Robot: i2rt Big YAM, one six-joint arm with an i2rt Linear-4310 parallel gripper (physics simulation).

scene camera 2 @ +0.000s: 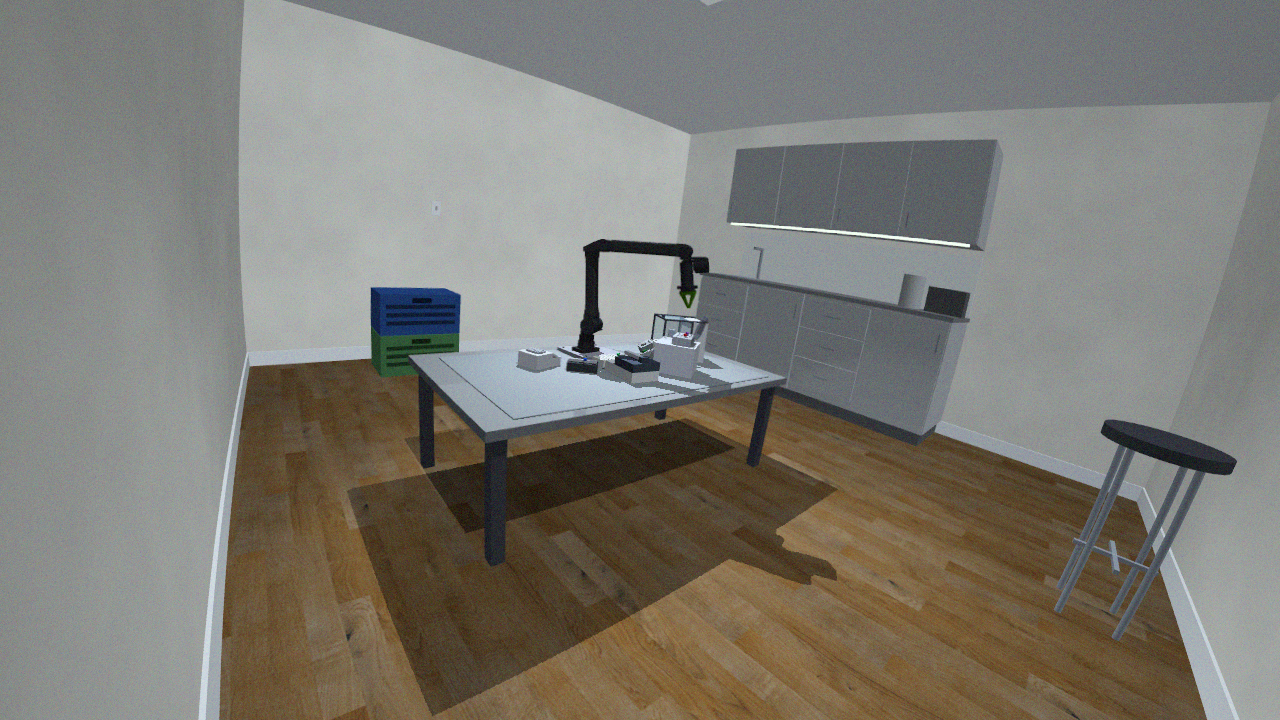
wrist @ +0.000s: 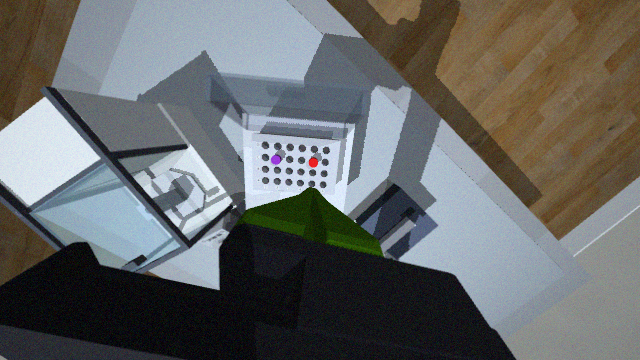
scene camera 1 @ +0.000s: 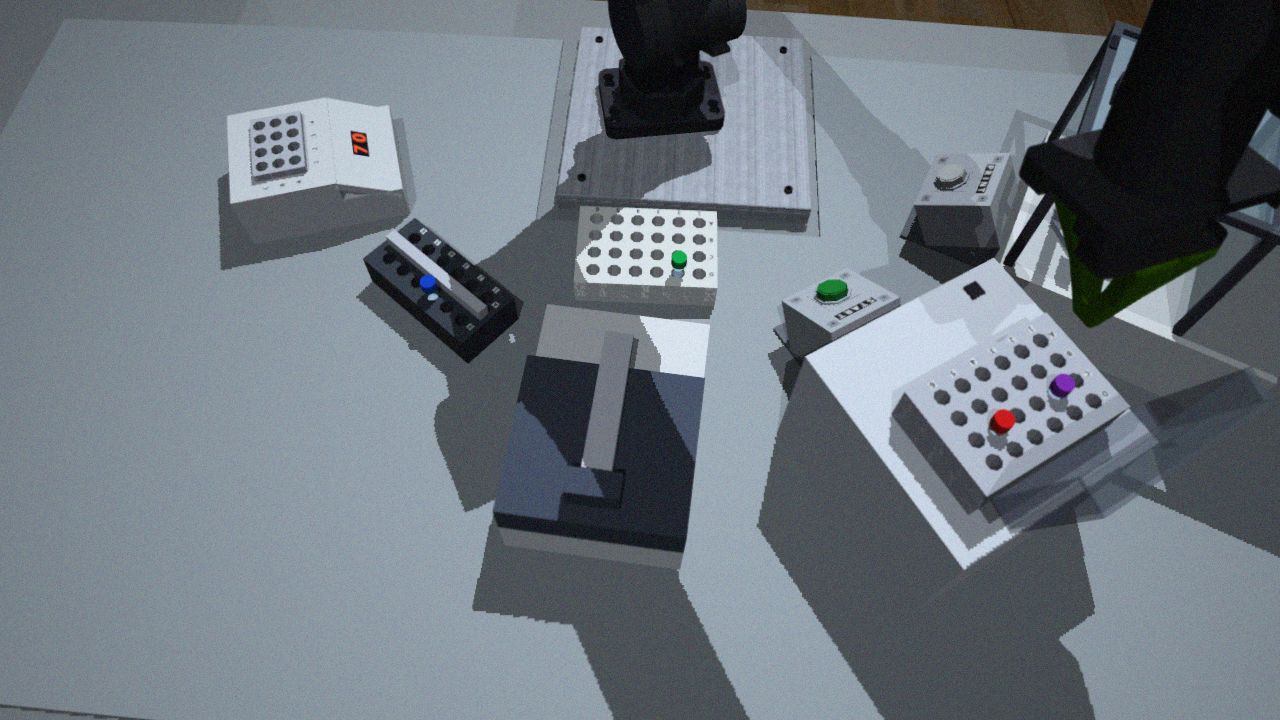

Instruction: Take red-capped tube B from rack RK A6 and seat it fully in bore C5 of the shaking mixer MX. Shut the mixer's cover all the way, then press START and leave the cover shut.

My gripper (scene camera 1: pixel 1085 318) is shut and holds nothing. Further things: a mixer (scene camera 1: pixel 889 423) and a glass enclosure (scene camera 1: pixel 1209 322).
My gripper also shows in the wrist view (wrist: pixel 310 194). The mixer is seen too in scene camera 2 (scene camera 2: pixel 678 356) and in the wrist view (wrist: pixel 265 182). The glass enclosure is seen too in the wrist view (wrist: pixel 141 183).
